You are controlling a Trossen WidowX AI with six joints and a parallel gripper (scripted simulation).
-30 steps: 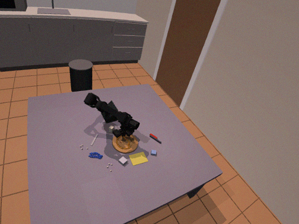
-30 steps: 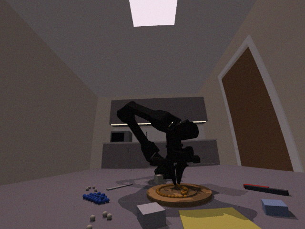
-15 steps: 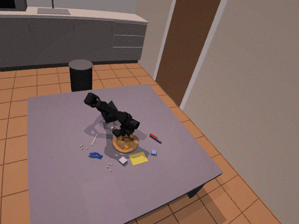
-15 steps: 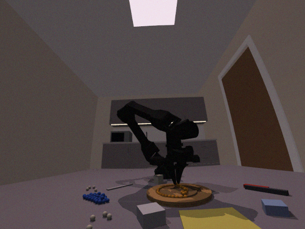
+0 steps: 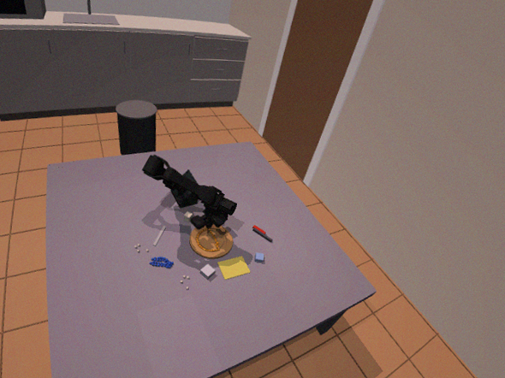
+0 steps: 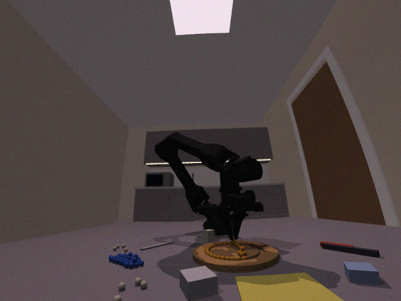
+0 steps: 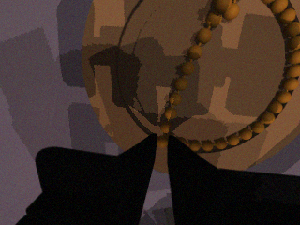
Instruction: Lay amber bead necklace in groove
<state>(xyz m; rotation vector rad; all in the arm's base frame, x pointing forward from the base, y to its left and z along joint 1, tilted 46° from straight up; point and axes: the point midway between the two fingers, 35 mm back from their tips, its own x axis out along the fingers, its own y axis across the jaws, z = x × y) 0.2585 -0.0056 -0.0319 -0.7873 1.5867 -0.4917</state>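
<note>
Now: the round wooden bead board 6 cm ahead of my gripper tip, 2 cm to the right of it and 1 cm below it. Round my gripper tip: grey block (21 cm ahead, 11 cm to the right, 1 cm below); then yellow pad (23 cm ahead, 1 cm to the left, 2 cm below); then thin rod (6 cm behind, 22 cm to the right, 2 cm below).
</note>
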